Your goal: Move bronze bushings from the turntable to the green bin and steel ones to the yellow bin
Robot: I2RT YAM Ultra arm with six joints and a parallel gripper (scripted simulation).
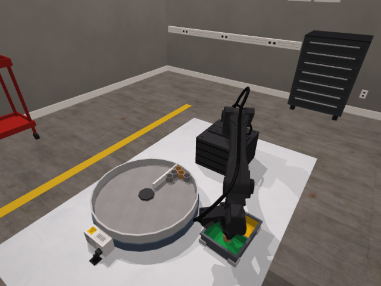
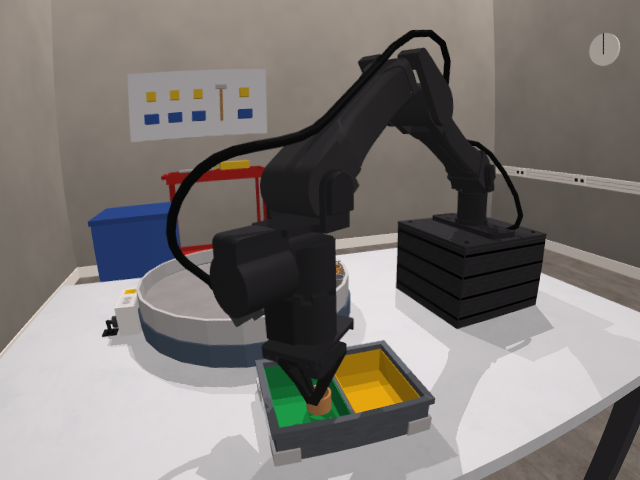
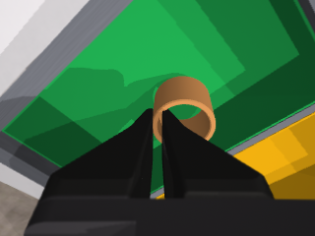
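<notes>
My gripper is now 1 cm short of the green bin, 1 cm to the left of it and 2 cm above it. The rest, counted from my hand: dark grey tray: 4 cm behind, 1 cm to the right, 1 cm below; then turntable: 3 cm ahead, 36 cm to the right, 1 cm above; then yellow bin: 8 cm behind, 2 cm below.
</notes>
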